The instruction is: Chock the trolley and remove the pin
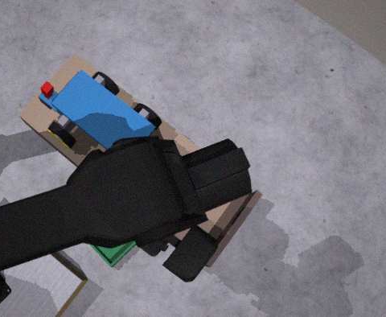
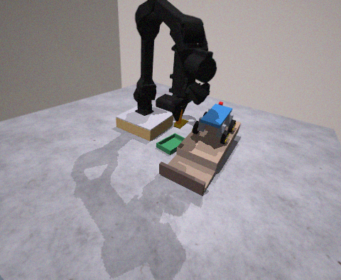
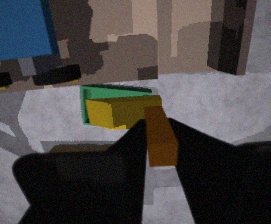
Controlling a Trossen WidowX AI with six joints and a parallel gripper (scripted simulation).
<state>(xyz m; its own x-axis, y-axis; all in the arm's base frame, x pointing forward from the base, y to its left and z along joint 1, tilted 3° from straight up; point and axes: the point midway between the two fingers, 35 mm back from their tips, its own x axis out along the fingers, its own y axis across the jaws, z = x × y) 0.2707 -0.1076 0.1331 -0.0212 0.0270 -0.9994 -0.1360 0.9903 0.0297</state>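
My gripper tip is now 30 mm short of the red-headed stop pin, 260 mm to the right of it and 20 mm above it. The rest, counted from my gripper tip: green tray (50 mm behind, 60 mm to the left, 160 mm below); then yellow chock (20 mm to the left, 10 mm below); then blue trolley (70 mm ahead, 160 mm to the left, 40 mm below).
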